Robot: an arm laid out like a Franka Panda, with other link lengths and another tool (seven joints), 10 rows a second.
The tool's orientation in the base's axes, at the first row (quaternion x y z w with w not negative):
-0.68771 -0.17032 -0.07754 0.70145
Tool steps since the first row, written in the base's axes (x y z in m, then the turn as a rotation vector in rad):
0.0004 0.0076 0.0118 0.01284 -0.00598 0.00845
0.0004 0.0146 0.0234 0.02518 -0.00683 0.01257
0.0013 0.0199 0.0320 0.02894 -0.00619 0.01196
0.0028 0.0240 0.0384 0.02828 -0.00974 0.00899
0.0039 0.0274 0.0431 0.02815 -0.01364 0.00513
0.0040 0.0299 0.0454 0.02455 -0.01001 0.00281
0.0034 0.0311 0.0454 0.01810 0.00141 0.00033
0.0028 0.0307 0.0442 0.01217 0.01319 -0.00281
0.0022 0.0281 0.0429 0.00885 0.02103 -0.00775
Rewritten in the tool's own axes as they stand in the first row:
0.0054 -0.0106 0.0074 0.01411 -0.00378 -0.00766
0.0103 -0.0212 0.0143 0.02690 -0.00345 -0.01015
0.0148 -0.0287 0.0194 0.03027 -0.00156 -0.01001
0.0189 -0.0341 0.0233 0.02818 0.00086 -0.01343
0.0220 -0.0380 0.0265 0.02624 0.00427 -0.01726
0.0232 -0.0400 0.0289 0.02255 0.00536 -0.01318
0.0228 -0.0401 0.0302 0.01712 0.00596 -0.00100
0.0217 -0.0392 0.0299 0.01200 0.00737 0.01147
0.0204 -0.0383 0.0274 0.00819 0.01119 0.01970

